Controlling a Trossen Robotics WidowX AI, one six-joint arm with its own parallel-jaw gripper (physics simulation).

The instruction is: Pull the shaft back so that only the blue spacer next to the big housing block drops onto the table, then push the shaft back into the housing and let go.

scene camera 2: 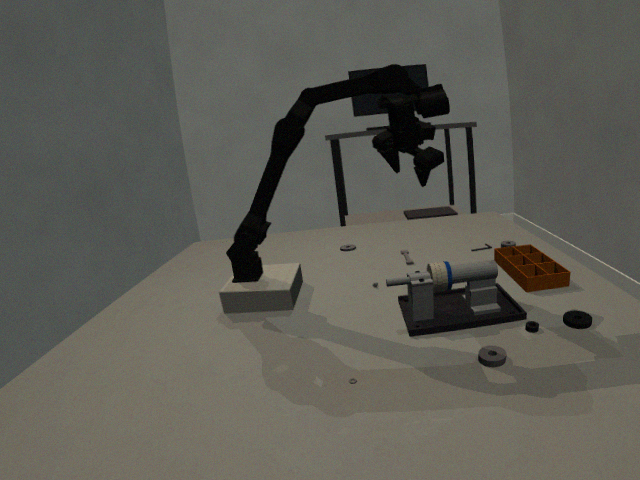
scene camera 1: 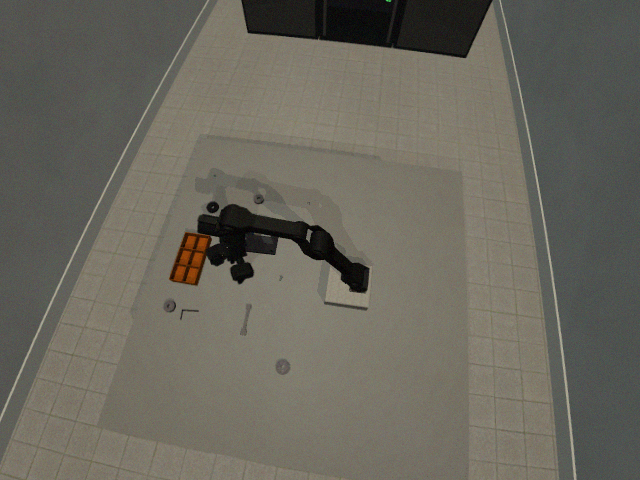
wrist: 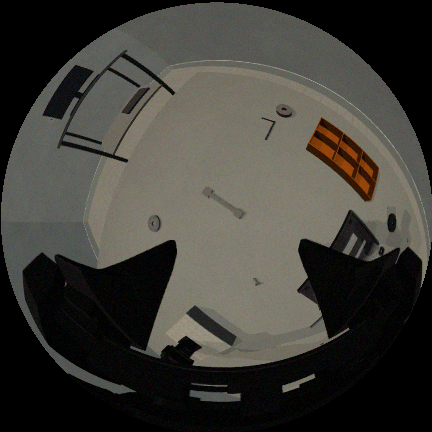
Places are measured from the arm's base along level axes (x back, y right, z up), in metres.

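Where they show: gripper, fingertip midpoint: (scene camera 2: 410, 179) (wrist: 240, 246); arm's base, origin of the base link: (scene camera 2: 248, 277) (scene camera 1: 358, 284) (wrist: 188, 343).
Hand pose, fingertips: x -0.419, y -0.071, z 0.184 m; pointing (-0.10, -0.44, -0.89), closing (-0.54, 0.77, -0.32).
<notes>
Each offset is from my fingertips to the top centre of the thing. "spot": to the spot under its first point.
The grey shaft @(spot: dx +0.080, dy +0.247, dz -0.159 m) (scene camera 2: 395, 282) sticks out of the front support post (scene camera 2: 422, 302) toward the arm's base. Several cream spacers @(dx -0.001, dy +0.239, dz -0.133 m) (scene camera 2: 437, 275) and one blue spacer @(dx -0.022, dy +0.238, dz -0.133 m) (scene camera 2: 448, 275) sit in a row between that post and the big grey housing block (scene camera 2: 476, 271); the blue one touches the housing. All stand on a dark base plate (scene camera 2: 448, 324) (scene camera 1: 264, 249), partly hidden under the arm in scene camera 1. My gripper (scene camera 2: 410, 178) (wrist: 240, 246) is open and empty, high above the table. In the wrist view its right finger hides much of the fixture.
An orange compartment tray @(dx -0.272, dy +0.095, dz -0.205 m) (scene camera 1: 190, 282) (scene camera 2: 537, 285) (wrist: 327, 159) lies beyond the fixture. A grey ring @(dx -0.056, dy +0.417, dz -0.228 m) (scene camera 2: 492, 361), a black ring @(dx -0.254, dy +0.348, dz -0.231 m) (scene camera 2: 577, 324) and a small black ring @(dx -0.159, dy +0.346, dz -0.230 m) (scene camera 2: 531, 328) lie nearby. A wrench @(dx +0.008, dy -0.114, dz -0.233 m) (scene camera 1: 245, 319) (wrist: 224, 203) and a hex key @(dx -0.217, dy -0.129, dz -0.236 m) (wrist: 273, 129) lie on the table.
</notes>
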